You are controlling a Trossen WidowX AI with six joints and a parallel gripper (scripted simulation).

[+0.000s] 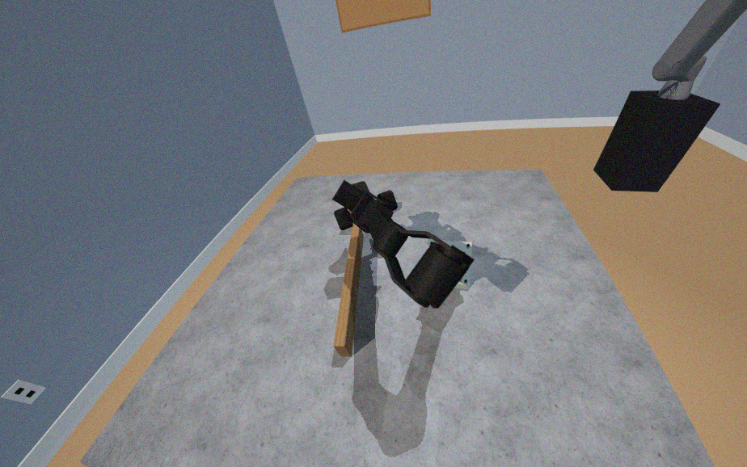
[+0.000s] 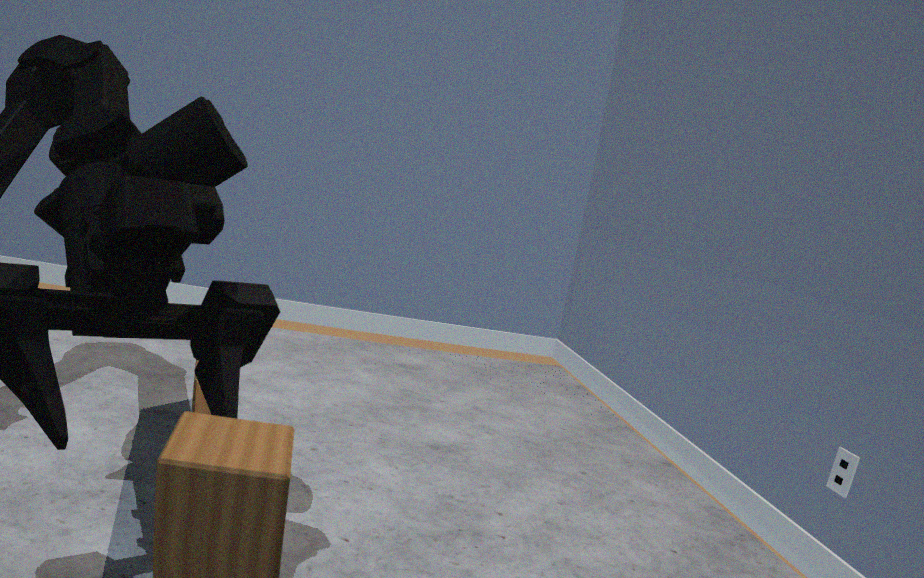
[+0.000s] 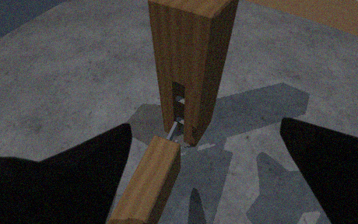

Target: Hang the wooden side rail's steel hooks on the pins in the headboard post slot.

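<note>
Now: gripper tip 5 cm short of the wooden headboard post, 7 cm to the left of it and 5 cm above it.
</note>
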